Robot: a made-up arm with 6 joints. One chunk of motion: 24 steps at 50 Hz.
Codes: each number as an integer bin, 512 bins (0 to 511) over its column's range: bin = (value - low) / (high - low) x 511, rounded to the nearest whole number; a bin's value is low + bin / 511 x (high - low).
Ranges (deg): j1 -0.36..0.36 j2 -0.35..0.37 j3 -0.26..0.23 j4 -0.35..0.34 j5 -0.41..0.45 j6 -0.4..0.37
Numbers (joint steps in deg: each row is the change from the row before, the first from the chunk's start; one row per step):
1: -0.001 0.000 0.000 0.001 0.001 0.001
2: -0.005 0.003 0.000 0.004 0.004 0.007
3: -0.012 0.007 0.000 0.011 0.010 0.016
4: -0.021 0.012 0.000 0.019 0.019 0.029
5: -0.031 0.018 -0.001 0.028 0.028 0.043
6: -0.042 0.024 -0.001 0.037 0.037 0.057
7: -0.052 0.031 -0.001 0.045 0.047 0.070
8: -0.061 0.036 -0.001 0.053 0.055 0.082
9: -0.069 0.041 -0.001 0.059 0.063 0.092
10: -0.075 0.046 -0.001 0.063 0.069 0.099
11: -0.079 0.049 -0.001 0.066 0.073 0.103
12: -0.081 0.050 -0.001 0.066 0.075 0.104
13: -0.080 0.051 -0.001 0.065 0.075 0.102
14: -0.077 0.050 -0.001 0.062 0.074 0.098
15: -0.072 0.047 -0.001 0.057 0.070 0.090
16: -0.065 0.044 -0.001 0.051 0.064 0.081
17: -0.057 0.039 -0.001 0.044 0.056 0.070
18: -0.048 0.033 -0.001 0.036 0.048 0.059
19: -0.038 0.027 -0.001 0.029 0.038 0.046
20: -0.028 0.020 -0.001 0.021 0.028 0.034
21: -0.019 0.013 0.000 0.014 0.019 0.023
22: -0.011 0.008 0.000 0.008 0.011 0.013
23: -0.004 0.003 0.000 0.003 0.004 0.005
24: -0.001 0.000 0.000 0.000 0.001 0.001
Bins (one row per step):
1: 255 248 271 260 244 266
2: 252 251 271 262 246 270
3: 247 253 271 267 250 276
4: 241 257 271 273 255 285
5: 233 261 270 280 260 294
6: 226 265 270 287 266 303
7: 219 270 270 293 272 312
8: 212 274 270 298 276 320
9: 207 278 270 303 281 327
10: 202 281 270 306 285 331
11: 199 283 270 308 287 334
12: 198 284 270 308 288 334
13: 199 285 270 307 288 333
14: 201 284 270 305 288 330
15: 204 282 270 301 285 325
16: 209 280 270 297 282 319
17: 215 276 270 292 277 312
18: 221 272 270 286 272 305
19: 229 268 270 281 266 296
20: 236 263 270 275 260 288
21: 242 258 271 270 255 281
22: 248 254 271 265 250 274
23: 253 251 271 261 246 269
24: 255 248 271 259 244 266

